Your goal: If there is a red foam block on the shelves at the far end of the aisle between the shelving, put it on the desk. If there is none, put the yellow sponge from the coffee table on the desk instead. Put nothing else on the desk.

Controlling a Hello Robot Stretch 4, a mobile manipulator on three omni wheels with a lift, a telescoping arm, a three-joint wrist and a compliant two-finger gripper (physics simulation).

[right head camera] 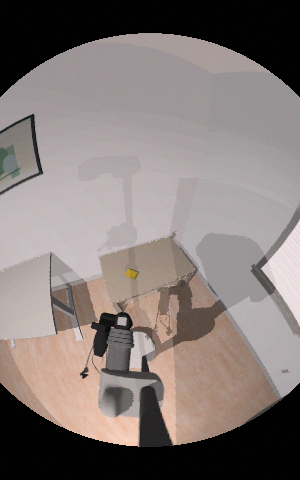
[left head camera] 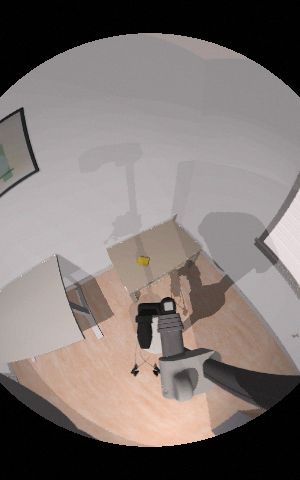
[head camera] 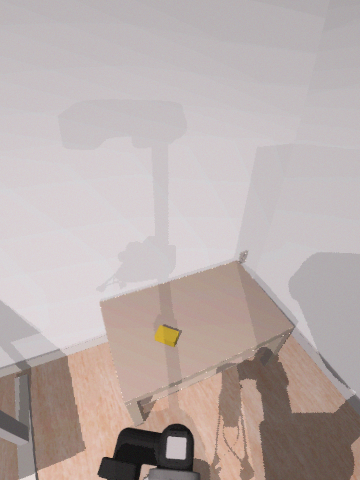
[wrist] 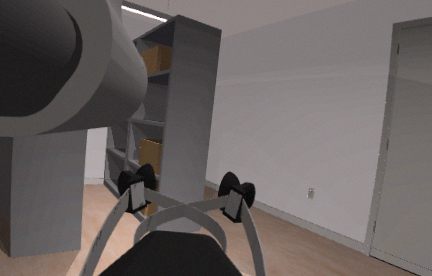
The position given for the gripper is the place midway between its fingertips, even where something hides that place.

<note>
In view: the gripper (wrist: 187,183), a low coffee table (head camera: 223,316) and a door (wrist: 391,235).
The low coffee table also shows in the left head camera view (left head camera: 168,246).
</note>
